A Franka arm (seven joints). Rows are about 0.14 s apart.
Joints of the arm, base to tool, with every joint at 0 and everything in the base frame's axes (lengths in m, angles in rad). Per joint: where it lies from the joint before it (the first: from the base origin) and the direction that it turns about. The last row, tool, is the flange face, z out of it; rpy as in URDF.
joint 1: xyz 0 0 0.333 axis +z
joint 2: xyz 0 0 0 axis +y
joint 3: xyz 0 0 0.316 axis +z
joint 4: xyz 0.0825 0 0 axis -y
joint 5: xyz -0.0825 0 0.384 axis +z
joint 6: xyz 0 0 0 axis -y
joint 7: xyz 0.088 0 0 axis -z
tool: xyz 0 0 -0.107 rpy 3.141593 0 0
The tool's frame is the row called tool.
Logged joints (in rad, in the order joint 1, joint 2, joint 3, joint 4, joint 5, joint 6, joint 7), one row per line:
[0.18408, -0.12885, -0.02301, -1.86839, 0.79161, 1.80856, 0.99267]
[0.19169, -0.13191, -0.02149, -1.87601, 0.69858, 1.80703, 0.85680]
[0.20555, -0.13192, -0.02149, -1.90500, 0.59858, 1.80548, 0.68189]
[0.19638, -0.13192, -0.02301, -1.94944, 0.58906, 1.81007, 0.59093]
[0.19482, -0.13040, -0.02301, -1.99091, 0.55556, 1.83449, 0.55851]
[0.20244, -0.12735, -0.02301, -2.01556, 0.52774, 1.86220, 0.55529]
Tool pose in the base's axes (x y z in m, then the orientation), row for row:
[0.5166, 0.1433, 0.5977, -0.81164, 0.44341, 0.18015, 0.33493]
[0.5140, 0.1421, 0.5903, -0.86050, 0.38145, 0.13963, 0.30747]
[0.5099, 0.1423, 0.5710, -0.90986, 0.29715, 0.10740, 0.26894]
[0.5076, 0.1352, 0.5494, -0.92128, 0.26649, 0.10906, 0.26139]
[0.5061, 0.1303, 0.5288, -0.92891, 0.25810, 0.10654, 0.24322]
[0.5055, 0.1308, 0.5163, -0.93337, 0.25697, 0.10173, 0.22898]
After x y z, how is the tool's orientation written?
As a quaternion, x y z w.
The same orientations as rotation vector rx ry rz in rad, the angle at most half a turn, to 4 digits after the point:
[-2.1178, 1.1570, 0.4701]
[-2.2757, 1.0088, 0.3693]
[-2.4533, 0.8012, 0.2896]
[-2.4937, 0.7213, 0.2952]
[-2.5380, 0.7052, 0.2911]
[-2.5693, 0.7074, 0.2800]

